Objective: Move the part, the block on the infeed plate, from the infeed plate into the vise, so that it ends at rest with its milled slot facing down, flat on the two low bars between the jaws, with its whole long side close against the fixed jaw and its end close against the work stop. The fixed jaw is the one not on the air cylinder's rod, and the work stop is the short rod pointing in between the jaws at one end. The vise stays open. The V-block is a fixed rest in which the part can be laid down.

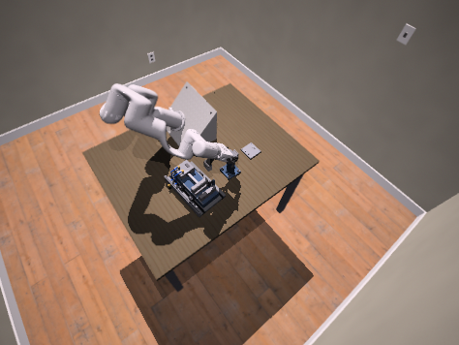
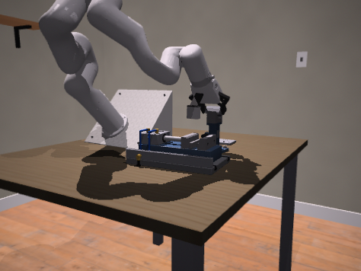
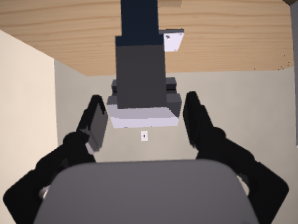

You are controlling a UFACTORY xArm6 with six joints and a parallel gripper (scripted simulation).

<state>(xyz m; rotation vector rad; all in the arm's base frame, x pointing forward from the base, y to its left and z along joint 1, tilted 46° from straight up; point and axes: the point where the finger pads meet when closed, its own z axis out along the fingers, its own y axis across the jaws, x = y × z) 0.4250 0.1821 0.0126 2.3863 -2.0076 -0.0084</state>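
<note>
Right now the part is 1 cm below my hand. Round my hand: moving jaw: 21 cm to the right, 9 cm below, 4 cm ahead; then cylinder rod: 22 cm to the right, 9 cm below, 1 cm behind; then work stop: 16 cm to the right, 8 cm below, 7 cm ahead.
</note>
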